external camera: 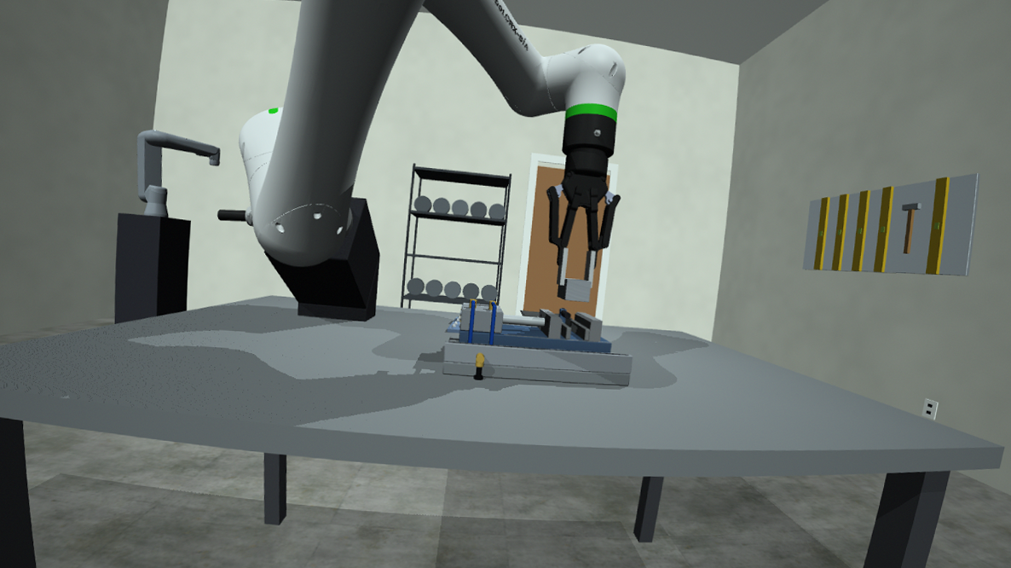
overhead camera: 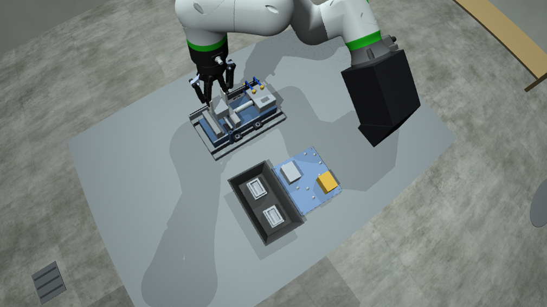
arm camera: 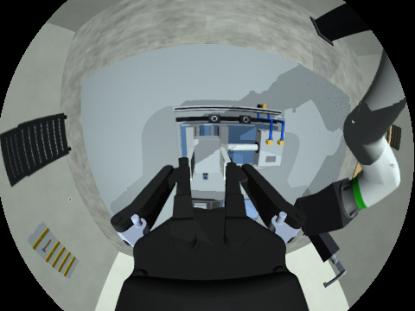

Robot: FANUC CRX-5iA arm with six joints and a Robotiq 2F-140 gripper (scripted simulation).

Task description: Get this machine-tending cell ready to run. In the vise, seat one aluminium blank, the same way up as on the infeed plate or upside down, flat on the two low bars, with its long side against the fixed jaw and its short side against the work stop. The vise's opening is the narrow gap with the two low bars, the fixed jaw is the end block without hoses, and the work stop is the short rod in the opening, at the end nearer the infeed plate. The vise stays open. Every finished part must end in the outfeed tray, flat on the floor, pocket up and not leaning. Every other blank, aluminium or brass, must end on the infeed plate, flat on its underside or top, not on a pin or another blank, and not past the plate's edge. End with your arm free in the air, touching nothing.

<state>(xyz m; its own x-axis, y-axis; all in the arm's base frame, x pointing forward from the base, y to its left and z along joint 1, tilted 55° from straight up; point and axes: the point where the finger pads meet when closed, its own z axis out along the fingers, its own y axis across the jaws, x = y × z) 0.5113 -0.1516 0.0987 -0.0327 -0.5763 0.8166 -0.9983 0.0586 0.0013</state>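
Right now the vise is 140 mm below my hand, 70 mm behind it and 10 mm to the left of it. From my hand the other things lie so: aluminium blank (40 mm below); then brass blank (380 mm to the left, 170 mm behind, 160 mm below).
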